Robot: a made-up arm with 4 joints.
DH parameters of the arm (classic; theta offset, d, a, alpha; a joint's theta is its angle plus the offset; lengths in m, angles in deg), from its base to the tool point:
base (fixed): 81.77 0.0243 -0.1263 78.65
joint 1: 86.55 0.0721 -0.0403 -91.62
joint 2: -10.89 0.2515 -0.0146 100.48
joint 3: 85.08 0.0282 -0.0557 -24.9
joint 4: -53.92 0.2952 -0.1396 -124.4
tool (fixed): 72.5 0.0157 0 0
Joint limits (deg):
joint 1: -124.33..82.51
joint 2: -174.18..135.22
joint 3: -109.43..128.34
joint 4: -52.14..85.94
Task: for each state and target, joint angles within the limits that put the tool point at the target. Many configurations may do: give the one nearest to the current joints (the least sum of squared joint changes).
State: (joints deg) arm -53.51 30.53 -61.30 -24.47
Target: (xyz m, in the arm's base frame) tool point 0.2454 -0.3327 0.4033
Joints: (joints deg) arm -101.42 25.43 -23.82 -18.91
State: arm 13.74 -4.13 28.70 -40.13
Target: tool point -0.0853 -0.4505 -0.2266
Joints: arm -20.63 -53.59 1.12 -46.56
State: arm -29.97 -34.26 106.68 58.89
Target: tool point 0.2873 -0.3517 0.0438
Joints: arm -55.62 -51.24 89.86 49.69
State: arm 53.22 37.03 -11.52 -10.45
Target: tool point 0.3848 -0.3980 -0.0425
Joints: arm 42.48 69.05 -21.06 -23.35
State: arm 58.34 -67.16 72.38 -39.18
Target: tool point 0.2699 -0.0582 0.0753
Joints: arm 82.51 -35.39 92.46 0.71
